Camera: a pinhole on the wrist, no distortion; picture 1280 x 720 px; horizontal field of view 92.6 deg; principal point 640.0 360.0 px. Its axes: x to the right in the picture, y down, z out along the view. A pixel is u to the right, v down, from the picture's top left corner.
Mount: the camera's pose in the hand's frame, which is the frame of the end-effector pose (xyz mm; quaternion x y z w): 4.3 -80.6 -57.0 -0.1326 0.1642 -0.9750 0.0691
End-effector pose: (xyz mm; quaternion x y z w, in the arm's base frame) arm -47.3 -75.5 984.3 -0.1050 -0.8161 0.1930 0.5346
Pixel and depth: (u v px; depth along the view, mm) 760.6 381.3 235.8
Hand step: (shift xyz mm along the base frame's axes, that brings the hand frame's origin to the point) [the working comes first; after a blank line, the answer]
In the camera's frame: 46.5 8.2 235.8

-156.6 -175.0 35.4
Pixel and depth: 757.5 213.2 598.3
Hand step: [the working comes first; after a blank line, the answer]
In the camera's frame: 114.9 -143.6 598.3

-529.7 -228.5 -95.3
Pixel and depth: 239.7 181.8 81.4
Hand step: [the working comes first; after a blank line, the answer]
In the camera's frame: -53.3 -23.7 81.4

-39.8 -40.2 90.1
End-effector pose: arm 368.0 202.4 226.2 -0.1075 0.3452 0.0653 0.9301
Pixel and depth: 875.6 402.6 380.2
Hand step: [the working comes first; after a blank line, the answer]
In the camera's frame: 146.5 26.5 380.2

226.2 -162.6 288.0
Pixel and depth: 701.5 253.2 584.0
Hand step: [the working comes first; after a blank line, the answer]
In the camera's frame: 58.7 -102.0 584.0

440.0 -33.3 345.5
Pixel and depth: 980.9 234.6 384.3
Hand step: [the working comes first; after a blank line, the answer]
In the camera's frame: 214.2 -78.8 384.3

189.2 -69.9 363.6
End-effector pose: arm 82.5 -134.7 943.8 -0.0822 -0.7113 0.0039 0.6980
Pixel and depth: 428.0 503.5 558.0
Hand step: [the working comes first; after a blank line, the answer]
In the camera's frame: -193.4 130.9 558.0

-401.0 -249.3 386.6
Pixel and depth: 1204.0 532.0 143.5
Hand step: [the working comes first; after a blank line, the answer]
In the camera's frame: 132.3 40.4 143.5

-110.4 -182.4 -57.5
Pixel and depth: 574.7 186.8 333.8
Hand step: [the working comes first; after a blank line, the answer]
In the camera's frame: -35.6 -94.5 333.8

-280.1 -40.6 126.2
